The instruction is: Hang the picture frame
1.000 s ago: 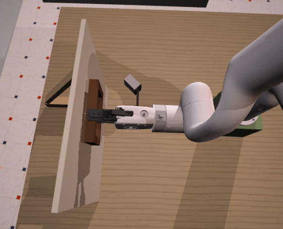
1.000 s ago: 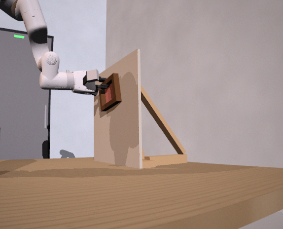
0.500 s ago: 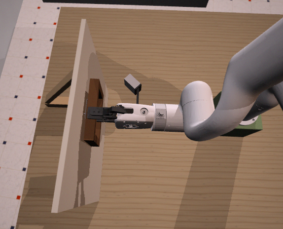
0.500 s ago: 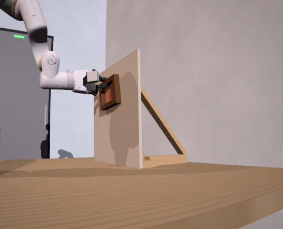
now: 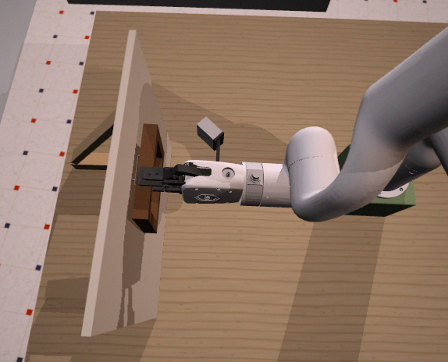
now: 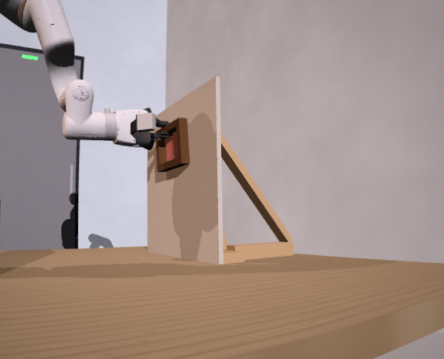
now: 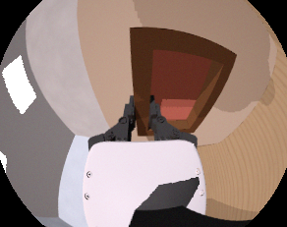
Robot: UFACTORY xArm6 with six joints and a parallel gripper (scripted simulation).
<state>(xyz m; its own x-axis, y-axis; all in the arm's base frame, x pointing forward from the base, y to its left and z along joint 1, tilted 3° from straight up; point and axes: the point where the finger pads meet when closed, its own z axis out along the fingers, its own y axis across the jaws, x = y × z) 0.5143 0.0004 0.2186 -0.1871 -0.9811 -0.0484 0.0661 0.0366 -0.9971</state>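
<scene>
Now: the brown picture frame 5 cm below my hand, 2 cm to the right of it and 2 cm ahead of it. From my hand the other things lie so: upright board: 14 cm below, 4 cm ahead, 1 cm to the right.
</scene>
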